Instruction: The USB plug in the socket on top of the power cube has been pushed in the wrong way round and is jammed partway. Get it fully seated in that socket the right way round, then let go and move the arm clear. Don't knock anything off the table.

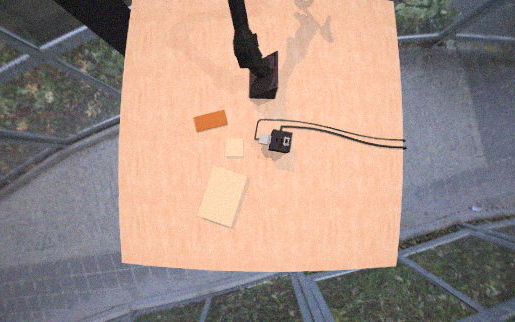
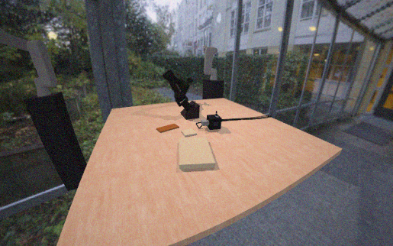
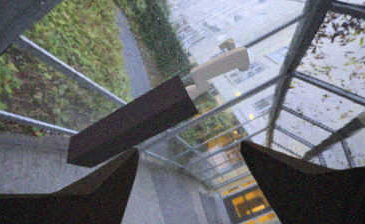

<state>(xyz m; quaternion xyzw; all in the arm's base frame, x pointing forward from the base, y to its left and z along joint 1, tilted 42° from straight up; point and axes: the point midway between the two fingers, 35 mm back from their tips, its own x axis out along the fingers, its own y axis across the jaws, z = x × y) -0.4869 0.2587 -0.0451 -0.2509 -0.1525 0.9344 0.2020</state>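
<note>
The dark USB plug is 81 cm ahead of my gripper tip, 18 cm to the right of it and 7 cm below it. From my gripper tip the other things lie so: small pale block 82 cm ahead, 38 cm to the right, 16 cm below; then orange tile 70 cm ahead, 48 cm to the right, 16 cm below; then USB socket 82 cm ahead, 18 cm to the right, 9 cm below.
</note>
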